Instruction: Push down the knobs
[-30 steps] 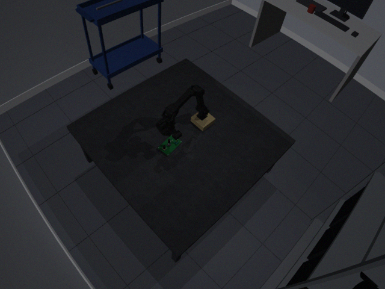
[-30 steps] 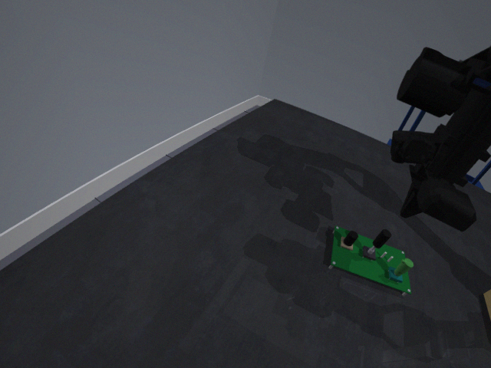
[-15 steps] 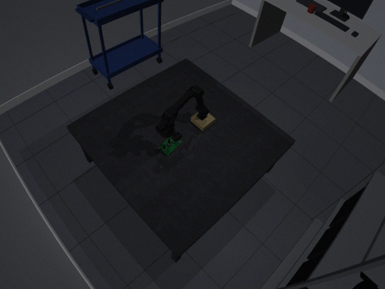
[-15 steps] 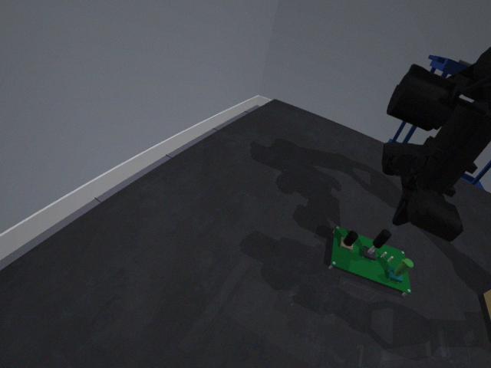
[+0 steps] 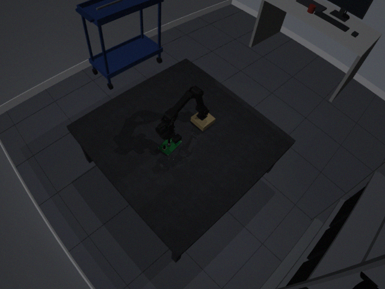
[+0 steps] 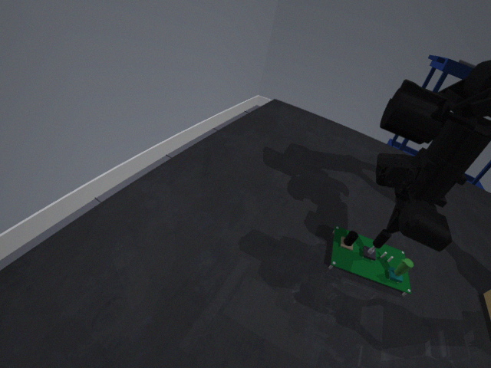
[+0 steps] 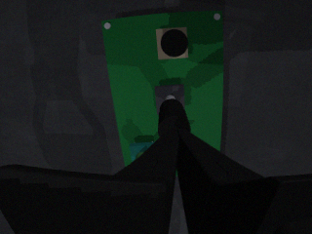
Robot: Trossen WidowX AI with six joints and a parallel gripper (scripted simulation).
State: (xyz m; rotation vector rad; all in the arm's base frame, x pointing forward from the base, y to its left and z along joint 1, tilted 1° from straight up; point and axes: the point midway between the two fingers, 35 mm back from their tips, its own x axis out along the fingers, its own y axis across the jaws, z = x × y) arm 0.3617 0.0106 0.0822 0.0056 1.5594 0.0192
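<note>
My gripper tip is 20 mm above the black knob. Also, from my gripper tip: green knob (50 mm behind, 20 mm to the left, 40 mm below).
</note>
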